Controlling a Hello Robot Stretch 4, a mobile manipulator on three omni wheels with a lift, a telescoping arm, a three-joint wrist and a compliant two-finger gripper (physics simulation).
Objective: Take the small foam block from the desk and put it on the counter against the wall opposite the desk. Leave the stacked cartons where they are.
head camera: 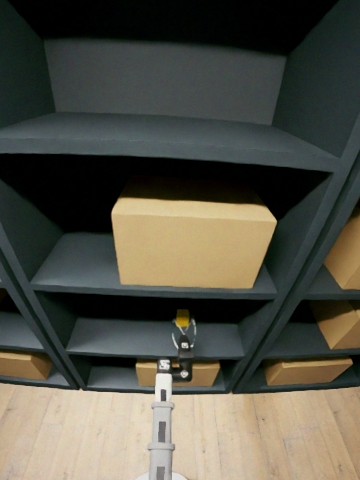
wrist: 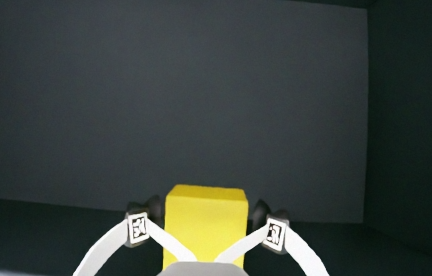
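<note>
The small yellow foam block is between the fingers of my gripper, inside a low compartment of a dark shelf unit. The gripper is open: in the wrist view a narrow dark gap shows between each finger pad and the block's sides. The block's underside is hidden, so I cannot tell whether it rests on the shelf board. The desk and the counter do not show in either view.
A large carton stands on the board above the gripper. Another carton is in the bottom compartment, partly behind the wrist. More cartons stand in the neighbouring bays. Side panels flank the compartment; wooden floor lies in front.
</note>
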